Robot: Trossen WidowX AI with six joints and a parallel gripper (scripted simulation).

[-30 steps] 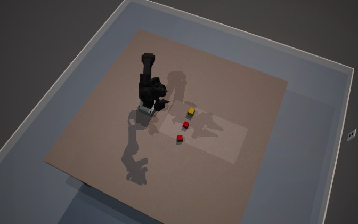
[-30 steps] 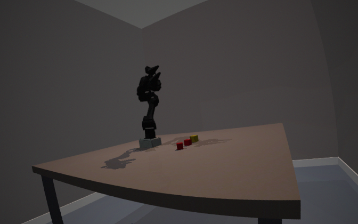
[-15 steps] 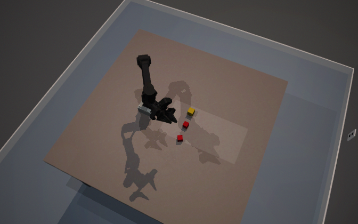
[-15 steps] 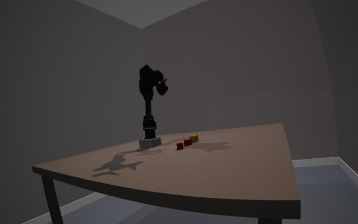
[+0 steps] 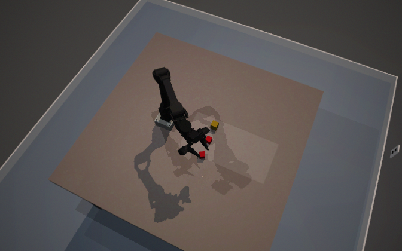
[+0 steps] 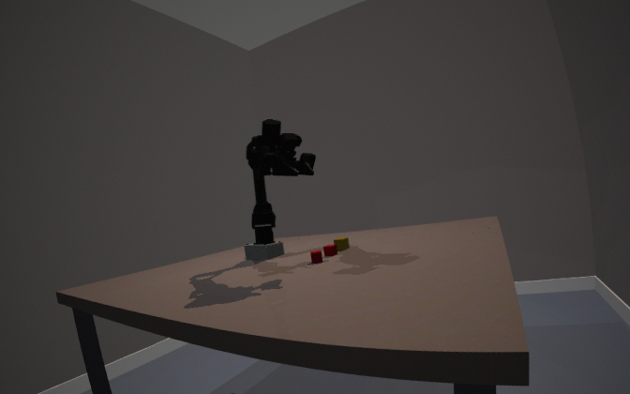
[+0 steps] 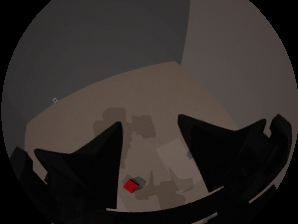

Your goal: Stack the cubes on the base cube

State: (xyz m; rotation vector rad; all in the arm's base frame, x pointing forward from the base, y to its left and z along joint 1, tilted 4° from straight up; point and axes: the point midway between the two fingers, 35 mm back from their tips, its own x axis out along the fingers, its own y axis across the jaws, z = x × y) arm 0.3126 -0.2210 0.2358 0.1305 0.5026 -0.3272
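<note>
Now: the yellow base cube 30 cm to the left of my gripper tip, 25 cm below it and 6 cm behind it.
</note>
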